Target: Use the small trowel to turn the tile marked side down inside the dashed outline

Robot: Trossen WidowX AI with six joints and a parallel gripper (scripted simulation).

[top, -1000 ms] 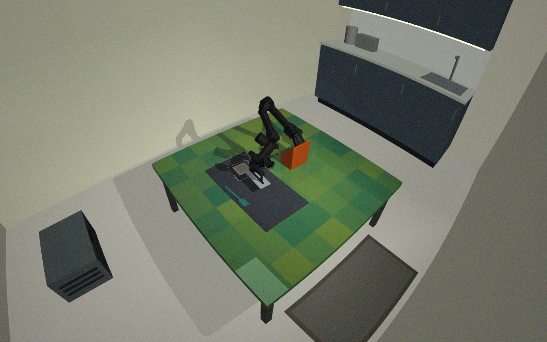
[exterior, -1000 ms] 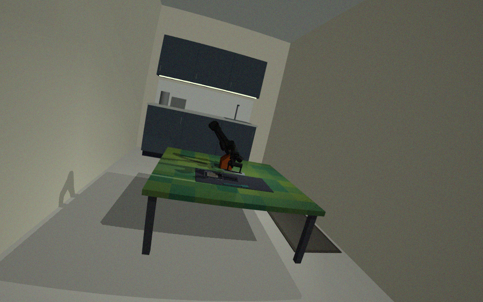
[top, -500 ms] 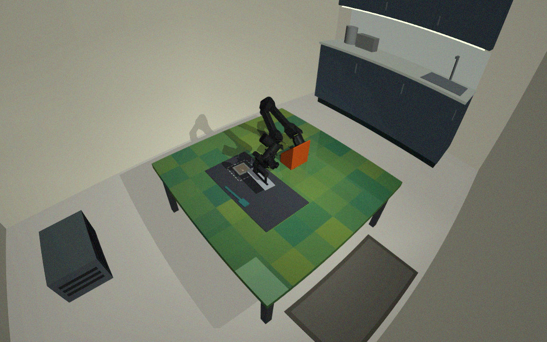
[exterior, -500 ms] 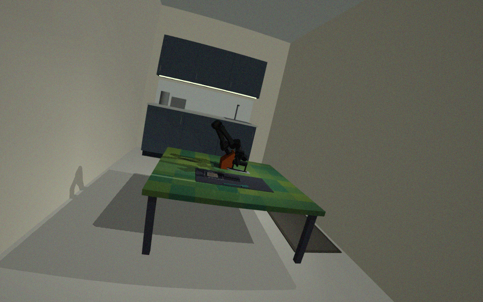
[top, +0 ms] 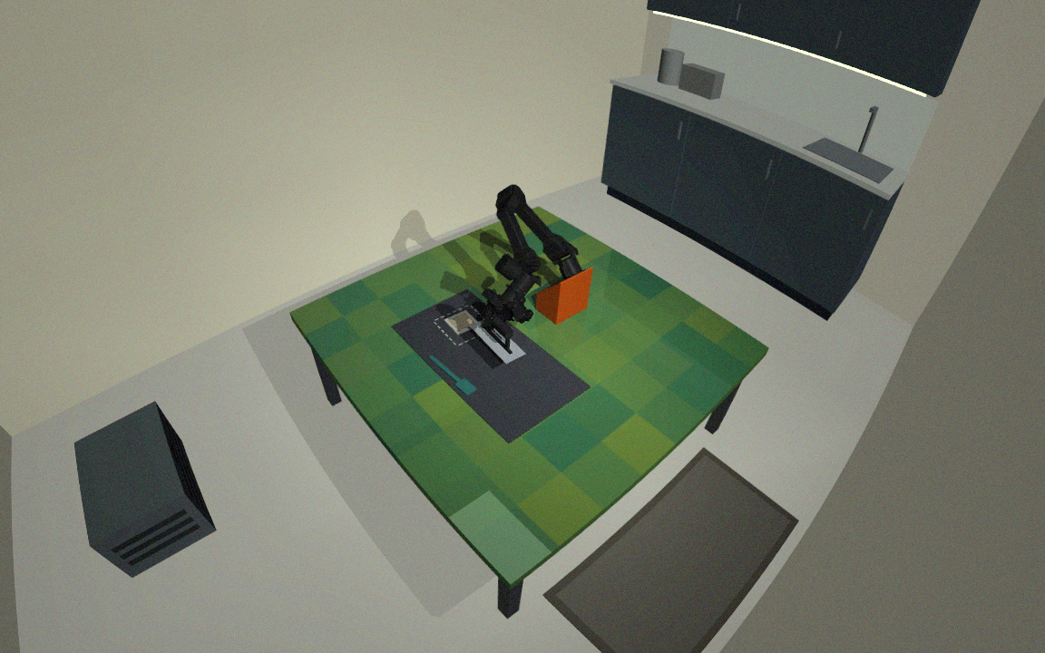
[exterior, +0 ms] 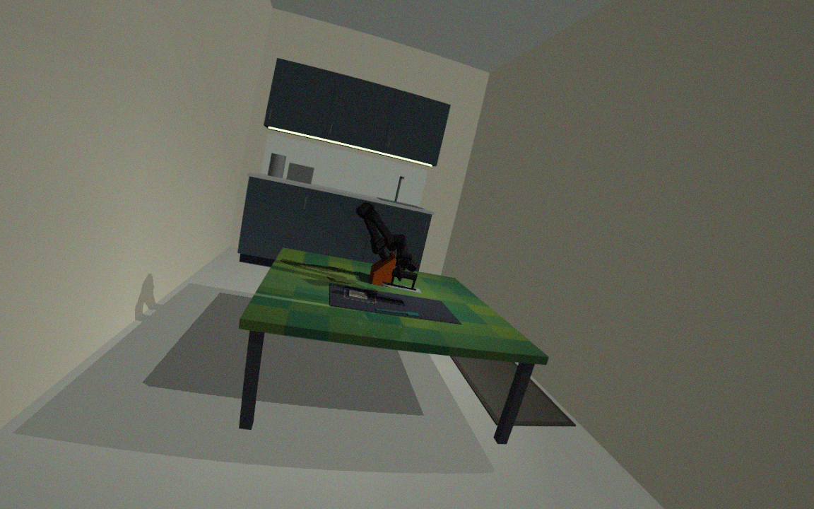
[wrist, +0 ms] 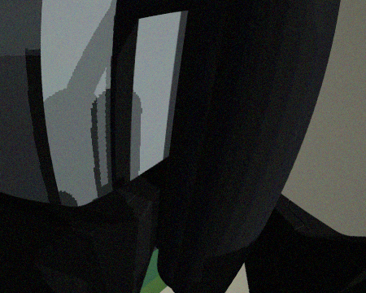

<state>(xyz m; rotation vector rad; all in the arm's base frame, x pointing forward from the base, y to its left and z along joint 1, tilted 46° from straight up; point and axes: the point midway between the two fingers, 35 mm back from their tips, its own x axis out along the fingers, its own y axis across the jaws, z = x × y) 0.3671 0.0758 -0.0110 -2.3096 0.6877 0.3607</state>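
My gripper tip is 15 cm above the dark mat and 1 cm to the left of it. Round my gripper tip: teal spatula-like tool: 14 cm ahead, 13 cm below, 3 cm to the left; then small trowel: 2 cm behind, 1 cm below; then tile: 19 cm to the right, 13 cm below, 1 cm behind.
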